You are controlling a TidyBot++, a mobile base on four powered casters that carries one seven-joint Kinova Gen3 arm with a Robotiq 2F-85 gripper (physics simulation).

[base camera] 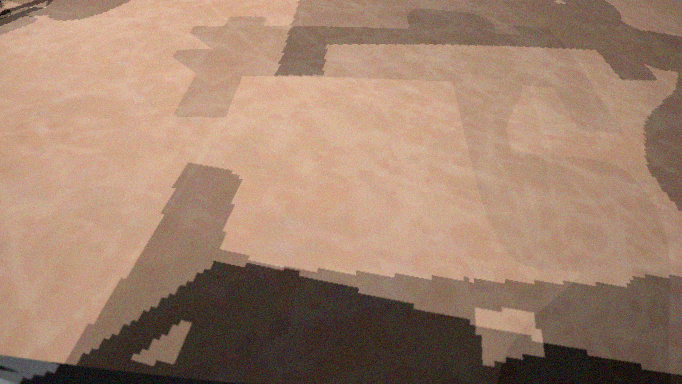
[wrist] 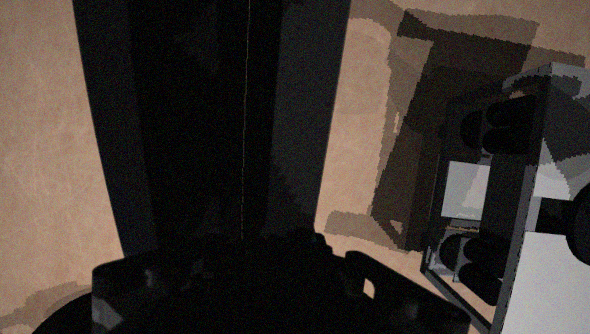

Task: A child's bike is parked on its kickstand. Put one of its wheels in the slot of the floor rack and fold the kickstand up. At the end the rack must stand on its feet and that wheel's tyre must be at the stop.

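Frame: origin at the arm's base, x right, y down, z ahead, level; centimetres.
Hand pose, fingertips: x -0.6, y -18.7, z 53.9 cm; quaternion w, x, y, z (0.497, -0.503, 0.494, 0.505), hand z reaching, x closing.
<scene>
After its pixels a point has its place.
In the wrist view my gripper (wrist: pixel 288 235) @[x -0.6, y -18.7, z 53.9 cm] is shut on a long dark blue-grey piece, which looks like the floor rack (wrist: pixel 300 108) @[x 7.0, y -27.1, z 54.0 cm]. The rack runs away from the fingers up the frame, and a thin line of light shows along its middle. It appears to be held above the tan floor (wrist: pixel 359 126) @[x 15.4, y 39.6, z 36.7 cm], where its shadow falls. The fingers are very dark, so the exact grip is hard to make out. The bike, its wheels and its kickstand are in neither view. The base camera shows only floor (base camera: pixel 344 169) @[x 1.0, y 39.6, z 44.2 cm] with blocky shadows.
My own base (wrist: pixel 463 188) @[x 0.7, y 30.7, z 6.5 cm] with its black casters (wrist: pixel 478 275) is at the right edge of the wrist view. Dark shadows of the arm and the held piece lie on the floor (base camera: pixel 318 327) @[x -0.8, y 39.6, z 23.0 cm] near the base.
</scene>
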